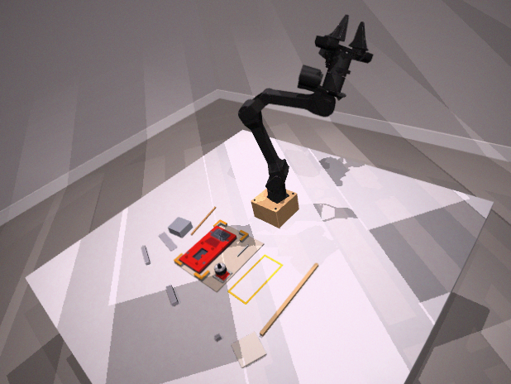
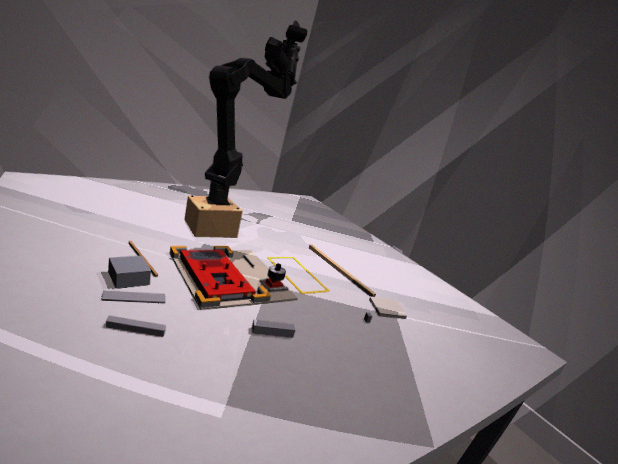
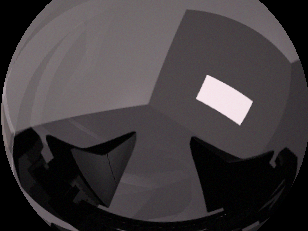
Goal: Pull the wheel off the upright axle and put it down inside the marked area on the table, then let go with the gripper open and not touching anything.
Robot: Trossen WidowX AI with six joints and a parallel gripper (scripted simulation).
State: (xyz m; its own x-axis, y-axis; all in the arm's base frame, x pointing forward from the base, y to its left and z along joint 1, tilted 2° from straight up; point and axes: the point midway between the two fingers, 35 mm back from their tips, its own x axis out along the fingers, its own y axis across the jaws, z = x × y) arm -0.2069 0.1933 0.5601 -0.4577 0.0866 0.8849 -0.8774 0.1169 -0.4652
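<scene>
Now: the wheel 63 cm below my gripper tip, 59 cm ahead of it and 8 cm to the right of it. Round my gripper tip: axle 64 cm below, 59 cm ahead, 8 cm to the right; long wooden stick 67 cm below, 48 cm ahead, 15 cm to the left; grey cube 66 cm below, 58 cm ahead, 40 cm to the right.
</scene>
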